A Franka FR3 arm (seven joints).
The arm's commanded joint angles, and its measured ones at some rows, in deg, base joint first. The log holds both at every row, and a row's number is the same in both.
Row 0, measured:
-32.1 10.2 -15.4 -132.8 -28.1 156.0 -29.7
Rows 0 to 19, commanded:
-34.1 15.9 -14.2 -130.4 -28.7 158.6 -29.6
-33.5 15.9 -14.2 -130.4 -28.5 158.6 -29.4
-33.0 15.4 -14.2 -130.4 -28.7 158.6 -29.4
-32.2 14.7 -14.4 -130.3 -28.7 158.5 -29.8
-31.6 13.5 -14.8 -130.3 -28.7 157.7 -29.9
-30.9 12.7 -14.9 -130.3 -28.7 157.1 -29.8
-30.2 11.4 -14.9 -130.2 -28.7 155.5 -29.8
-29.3 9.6 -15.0 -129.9 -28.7 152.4 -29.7
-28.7 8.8 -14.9 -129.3 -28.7 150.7 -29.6
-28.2 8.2 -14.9 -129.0 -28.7 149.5 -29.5
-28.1 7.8 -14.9 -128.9 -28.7 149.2 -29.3
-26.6 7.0 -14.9 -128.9 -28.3 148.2 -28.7
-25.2 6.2 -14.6 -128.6 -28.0 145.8 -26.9
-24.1 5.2 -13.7 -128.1 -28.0 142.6 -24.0
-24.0 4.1 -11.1 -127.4 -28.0 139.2 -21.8
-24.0 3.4 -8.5 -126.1 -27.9 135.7 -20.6
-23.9 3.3 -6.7 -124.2 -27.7 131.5 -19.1
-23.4 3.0 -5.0 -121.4 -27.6 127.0 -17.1
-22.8 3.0 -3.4 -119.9 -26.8 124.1 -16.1
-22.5 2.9 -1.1 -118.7 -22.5 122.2 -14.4
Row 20, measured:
-23.2 2.8 -4.1 -121.9 -27.8 127.5 -17.4
